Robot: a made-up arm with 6 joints. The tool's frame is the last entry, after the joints.
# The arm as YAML. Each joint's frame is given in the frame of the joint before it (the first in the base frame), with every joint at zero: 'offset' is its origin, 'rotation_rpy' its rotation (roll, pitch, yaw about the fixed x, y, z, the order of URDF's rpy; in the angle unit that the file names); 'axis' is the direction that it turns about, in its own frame. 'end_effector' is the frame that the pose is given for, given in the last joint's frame.
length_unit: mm
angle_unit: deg
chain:
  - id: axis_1
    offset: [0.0, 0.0, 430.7]
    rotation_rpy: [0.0, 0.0, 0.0]
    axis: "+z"
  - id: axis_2
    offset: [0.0, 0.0, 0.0]
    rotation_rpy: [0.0, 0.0, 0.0]
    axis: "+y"
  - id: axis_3
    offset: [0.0, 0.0, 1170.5]
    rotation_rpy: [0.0, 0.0, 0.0]
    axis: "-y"
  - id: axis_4
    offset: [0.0, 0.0, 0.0]
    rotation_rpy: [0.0, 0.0, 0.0]
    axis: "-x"
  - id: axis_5
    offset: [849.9, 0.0, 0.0]
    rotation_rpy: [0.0, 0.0, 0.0]
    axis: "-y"
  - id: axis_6
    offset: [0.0, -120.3, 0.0]
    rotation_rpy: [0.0, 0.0, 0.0]
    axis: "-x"
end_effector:
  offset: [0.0, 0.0, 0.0]
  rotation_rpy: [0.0, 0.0, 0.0]
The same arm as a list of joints. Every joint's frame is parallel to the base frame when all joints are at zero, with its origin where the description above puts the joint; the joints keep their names.
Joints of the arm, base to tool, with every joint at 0 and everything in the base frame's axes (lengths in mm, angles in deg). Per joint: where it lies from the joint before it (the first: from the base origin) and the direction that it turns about. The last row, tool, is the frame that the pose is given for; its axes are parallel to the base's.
axis_1: offset 0 0 430.7 axis +z
axis_2: offset 0 0 0 axis +y
axis_3: offset 0 0 1170.5 axis -y
axis_4: offset 0 0 0 axis -x
axis_5: offset 849.9 0 0 axis -y
axis_6: offset 0 -120.3 0 axis -x
tool: offset 0 0 0

